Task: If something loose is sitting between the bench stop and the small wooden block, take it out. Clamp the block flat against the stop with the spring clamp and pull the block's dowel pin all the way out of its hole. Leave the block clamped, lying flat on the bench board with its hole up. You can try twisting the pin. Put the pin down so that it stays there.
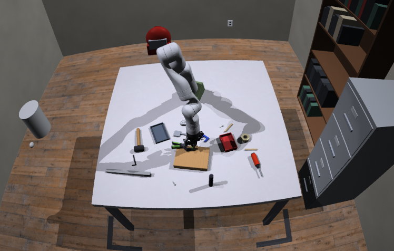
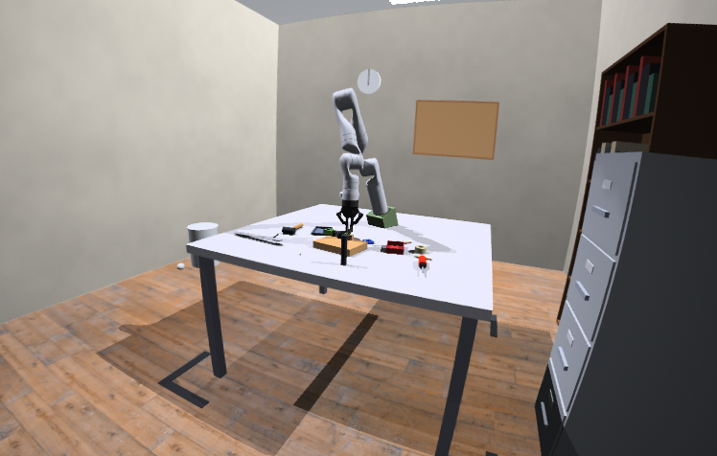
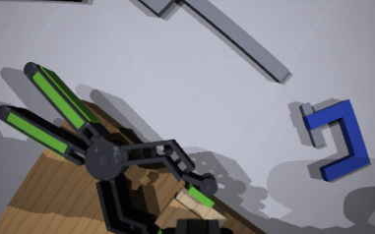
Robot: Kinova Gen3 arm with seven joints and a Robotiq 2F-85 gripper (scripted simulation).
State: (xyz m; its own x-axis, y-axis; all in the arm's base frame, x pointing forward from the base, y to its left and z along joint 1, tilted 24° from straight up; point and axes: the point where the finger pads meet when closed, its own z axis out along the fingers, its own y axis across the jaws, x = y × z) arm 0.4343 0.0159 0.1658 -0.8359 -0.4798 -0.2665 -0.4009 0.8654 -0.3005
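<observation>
The round dowel pin lies 20 mm below my hand. Round my hand: grey t-shaped tool (130 mm behind, 70 mm to the right, 70 mm below); then wooden bench board (50 mm ahead, 20 mm to the right, 60 mm below); then wooden block (40 mm below).
</observation>
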